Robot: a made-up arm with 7 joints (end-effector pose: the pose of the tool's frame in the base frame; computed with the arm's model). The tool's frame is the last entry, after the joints. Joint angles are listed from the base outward.
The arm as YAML. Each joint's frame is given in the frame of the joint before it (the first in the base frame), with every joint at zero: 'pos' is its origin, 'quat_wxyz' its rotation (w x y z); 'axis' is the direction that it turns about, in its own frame. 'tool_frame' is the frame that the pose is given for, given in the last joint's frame.
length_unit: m
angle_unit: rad
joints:
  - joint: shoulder
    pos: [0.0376, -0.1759, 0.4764]
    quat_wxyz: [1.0, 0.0, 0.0, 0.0]
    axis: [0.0, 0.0, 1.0]
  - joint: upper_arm
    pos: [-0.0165, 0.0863, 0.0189]
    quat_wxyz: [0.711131, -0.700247, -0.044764, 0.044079]
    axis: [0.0, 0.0, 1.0]
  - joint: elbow
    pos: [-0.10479, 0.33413, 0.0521]
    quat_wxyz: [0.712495, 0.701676, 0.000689, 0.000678]
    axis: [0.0, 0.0, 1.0]
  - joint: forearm
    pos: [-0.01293, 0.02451, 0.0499]
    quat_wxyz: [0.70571, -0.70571, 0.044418, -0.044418]
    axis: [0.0, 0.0, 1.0]
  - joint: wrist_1
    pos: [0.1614, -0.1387, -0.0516]
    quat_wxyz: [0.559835, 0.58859, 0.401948, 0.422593]
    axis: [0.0, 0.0, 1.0]
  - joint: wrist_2
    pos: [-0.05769, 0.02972, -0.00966]
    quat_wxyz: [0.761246, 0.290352, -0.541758, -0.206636]
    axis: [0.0, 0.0, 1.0]
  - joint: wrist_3
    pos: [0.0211, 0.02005, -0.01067]
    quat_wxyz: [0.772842, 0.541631, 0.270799, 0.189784]
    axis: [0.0, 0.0, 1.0]
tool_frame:
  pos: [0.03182, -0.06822, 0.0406]
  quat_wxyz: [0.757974, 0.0, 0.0, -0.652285]
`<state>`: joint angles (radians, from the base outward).
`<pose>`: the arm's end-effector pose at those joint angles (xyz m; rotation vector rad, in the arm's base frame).
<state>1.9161 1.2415 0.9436 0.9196 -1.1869 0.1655 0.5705</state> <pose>-0.0637 -0.6003 0.2894 -2.2222 0.3513 1.0159</pose>
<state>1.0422 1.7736 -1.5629 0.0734 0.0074 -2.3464 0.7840</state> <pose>-0.1133 -0.2476 0.6533 0.5558 -2.5459 -0.9189</pose>
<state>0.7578 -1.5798 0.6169 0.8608 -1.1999 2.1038 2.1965</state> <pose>-0.0058 0.2974 0.4852 -0.6189 1.1989 1.7838</pose>
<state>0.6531 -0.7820 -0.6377 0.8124 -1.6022 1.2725 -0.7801</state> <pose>0.2280 -0.0345 0.2690 -0.9634 0.9601 -1.5794</pose>
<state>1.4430 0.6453 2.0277 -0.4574 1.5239 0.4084 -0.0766</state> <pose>-0.1819 -0.3257 0.5273 1.3115 -1.0860 -0.5427</pose>
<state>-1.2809 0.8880 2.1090 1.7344 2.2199 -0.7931 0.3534</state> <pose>0.0406 0.3160 0.3260 0.4190 -1.3377 1.0216</pose>
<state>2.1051 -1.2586 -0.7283 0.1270 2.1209 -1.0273 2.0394</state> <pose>-0.0701 0.0364 0.4010 -1.1176 -1.9302 0.2854</pose>
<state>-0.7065 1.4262 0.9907 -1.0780 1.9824 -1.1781 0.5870</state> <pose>-0.0171 0.0081 0.5974 -1.2345 -1.7115 -0.2343</pose>
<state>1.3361 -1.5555 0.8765 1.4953 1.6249 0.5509 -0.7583</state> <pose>-0.1313 0.2707 0.4868 -1.2215 1.8106 0.5791</pose>
